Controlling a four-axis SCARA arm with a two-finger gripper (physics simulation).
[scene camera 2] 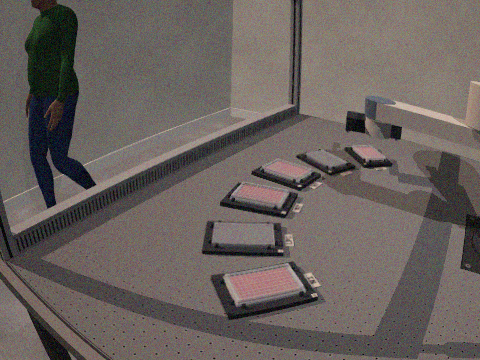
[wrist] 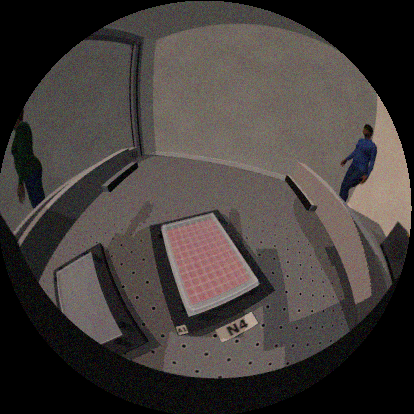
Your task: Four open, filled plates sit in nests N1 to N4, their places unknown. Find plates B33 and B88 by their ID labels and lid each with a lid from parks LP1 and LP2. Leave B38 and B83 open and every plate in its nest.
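Frame: origin at the arm's base, x right, y ahead, z up, level; centimetres.
Seen in the pictures: gripper, fingertip midpoint: (wrist: 211, 157).
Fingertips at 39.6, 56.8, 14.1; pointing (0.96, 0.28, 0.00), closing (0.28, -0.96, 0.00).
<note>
Pixels of each thing's top centre, then the offset from my fingertips to it, as dx, dy, dz. "spot": a spot on its surface instead.
- open plate with pink wells, top centre: (wrist: 203, 251) (scene camera 2: 369, 151) -2.3, -0.7, -10.2
- dark nest marked N4 at its top centre: (wrist: 203, 253) (scene camera 2: 368, 152) -2.3, -0.7, -10.6
- second grey lid at its top centre: (scene camera 2: 243, 233) -69.0, +7.6, -11.1
- nearest pink plate at its top centre: (scene camera 2: 264, 280) -81.7, -5.1, -10.2
- low slotted rail at a spot on its surface: (scene camera 2: 150, 177) spot: -60.4, +43.6, -11.0
- dark block at a spot on its surface: (scene camera 2: 471, 245) spot: -42.6, -44.2, -12.8
An open plate with pink wells (scene camera 2: 369, 152) (wrist: 210, 260) sits in the dark nest marked N4 (wrist: 162, 270). Beside it a grey lid (scene camera 2: 326, 159) (wrist: 86, 299) lies on a dark park. Two more pink plates (scene camera 2: 286, 170) (scene camera 2: 260, 195) sit in nests along the arc, then a second grey lid (scene camera 2: 243, 233) on its park, then a nearest pink plate (scene camera 2: 264, 283) in its nest. No plate ID label is readable in either view. My gripper (scene camera 2: 375, 129) (wrist: 211, 157) is open and empty, above the table at the N4 end of the arc, its fingers wide apart.
The pale arm (scene camera 2: 425, 115) reaches in from the right. A low slotted rail (scene camera 2: 150, 177) runs along the table's far left edge. A dark block (scene camera 2: 471, 245) stands at the right edge. A person in green (scene camera 2: 55, 55) (wrist: 25, 150) and one in blue (wrist: 364, 155) stand beyond the table.
</note>
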